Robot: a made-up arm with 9 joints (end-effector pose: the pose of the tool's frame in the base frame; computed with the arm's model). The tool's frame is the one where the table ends. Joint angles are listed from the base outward.
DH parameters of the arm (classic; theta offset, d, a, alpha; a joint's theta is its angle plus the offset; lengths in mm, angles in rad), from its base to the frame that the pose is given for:
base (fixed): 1.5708 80 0 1.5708
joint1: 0 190 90 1.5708
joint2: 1.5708 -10 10 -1.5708
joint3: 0 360 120 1.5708
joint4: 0 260 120 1.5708
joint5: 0 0 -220 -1.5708
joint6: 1.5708 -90 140 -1.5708
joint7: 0 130 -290 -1.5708
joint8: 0 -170 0 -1.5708
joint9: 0 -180 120 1.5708
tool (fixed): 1.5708 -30 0 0
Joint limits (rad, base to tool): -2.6..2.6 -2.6..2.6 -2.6..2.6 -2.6..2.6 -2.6..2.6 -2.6..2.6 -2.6..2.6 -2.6..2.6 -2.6..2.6
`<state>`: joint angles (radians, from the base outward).
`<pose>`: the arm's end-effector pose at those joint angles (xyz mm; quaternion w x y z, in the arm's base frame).
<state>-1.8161 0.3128 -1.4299 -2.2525 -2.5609 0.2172 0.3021 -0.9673 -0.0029</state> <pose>-201.3 354.6 -247.7 0.6686 0.3912 -0.3667 -0.5152</pose>
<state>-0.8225 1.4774 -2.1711 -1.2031 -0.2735 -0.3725 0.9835 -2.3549 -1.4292</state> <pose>-259.7 645.5 -137.2 0.2649 -0.1468 0.7059 -0.6403</pose>
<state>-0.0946 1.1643 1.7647 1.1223 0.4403 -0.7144 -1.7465 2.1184 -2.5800</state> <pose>-175.7 -54.8 83.1 0.4517 0.1006 0.7561 0.4628</pose>
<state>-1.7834 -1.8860 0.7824 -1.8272 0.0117 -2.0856 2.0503 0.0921 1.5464</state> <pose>-16.7 -260.8 -126.8 0.6679 -0.6657 0.0568 -0.3279</pose>
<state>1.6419 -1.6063 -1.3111 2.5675 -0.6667 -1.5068 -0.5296 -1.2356 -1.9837</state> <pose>180.1 501.9 -20.1 0.6173 -0.7024 0.2833 -0.2129</pose>
